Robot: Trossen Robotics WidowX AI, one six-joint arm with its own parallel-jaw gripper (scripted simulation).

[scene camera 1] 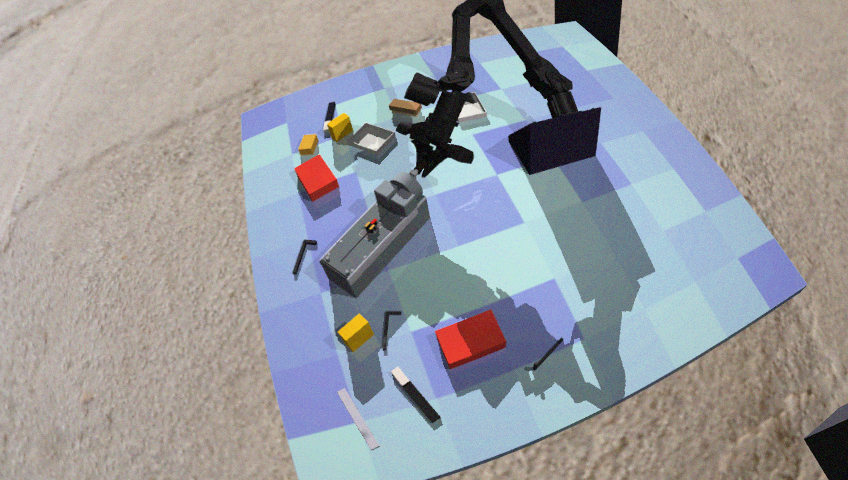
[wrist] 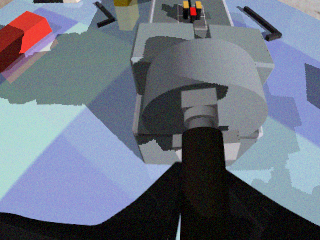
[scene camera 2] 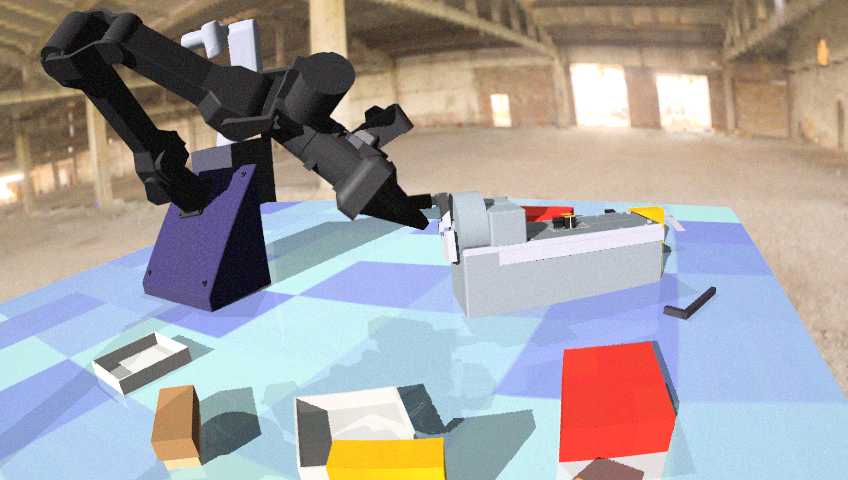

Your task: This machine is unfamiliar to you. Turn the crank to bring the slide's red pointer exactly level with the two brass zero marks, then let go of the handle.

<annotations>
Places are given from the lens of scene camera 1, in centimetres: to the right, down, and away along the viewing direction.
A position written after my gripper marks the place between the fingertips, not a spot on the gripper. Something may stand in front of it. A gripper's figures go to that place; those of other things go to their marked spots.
my gripper (scene camera 1: 420, 175): -1, -14, 118
yellow block (scene camera 1: 358, 330): -13, 18, 101
grey machine (scene camera 1: 354, 261): -14, 4, 109
</annotations>
